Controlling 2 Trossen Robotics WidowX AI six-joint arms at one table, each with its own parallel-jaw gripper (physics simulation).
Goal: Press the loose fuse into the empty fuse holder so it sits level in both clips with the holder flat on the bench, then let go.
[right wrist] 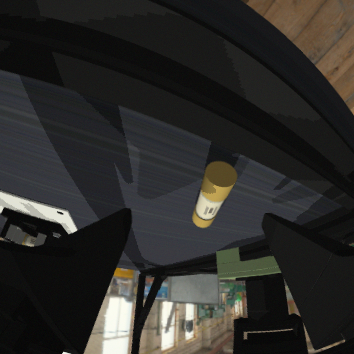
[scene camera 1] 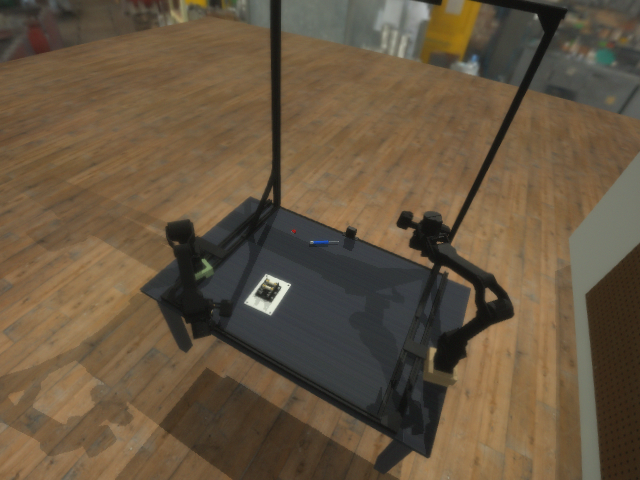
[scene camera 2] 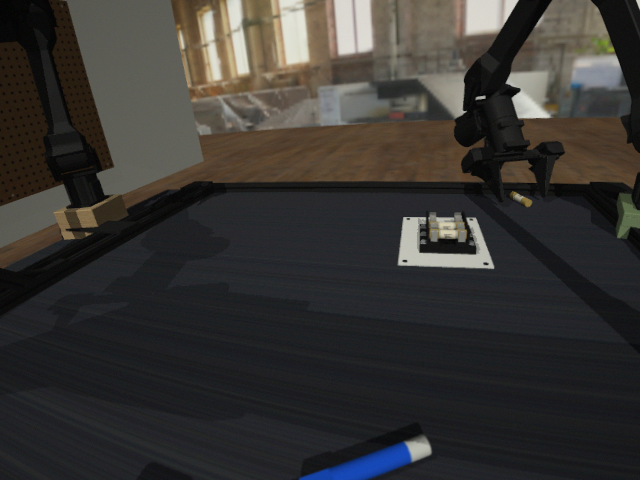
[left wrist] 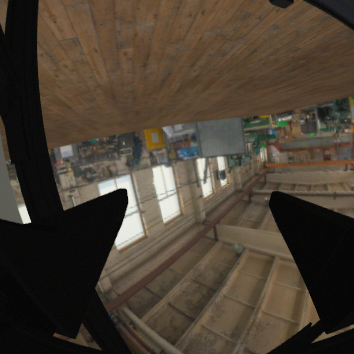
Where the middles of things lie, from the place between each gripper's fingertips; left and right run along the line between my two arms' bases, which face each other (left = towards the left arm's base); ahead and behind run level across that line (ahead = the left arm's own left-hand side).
Labels:
My right gripper is now 53 cm past the blue pen (scene camera 2: 403, 453) and 26 cm to the right of it.
I see the blue pen 38 cm to the right of my left hand, 34 cm below it and 2 cm behind it.

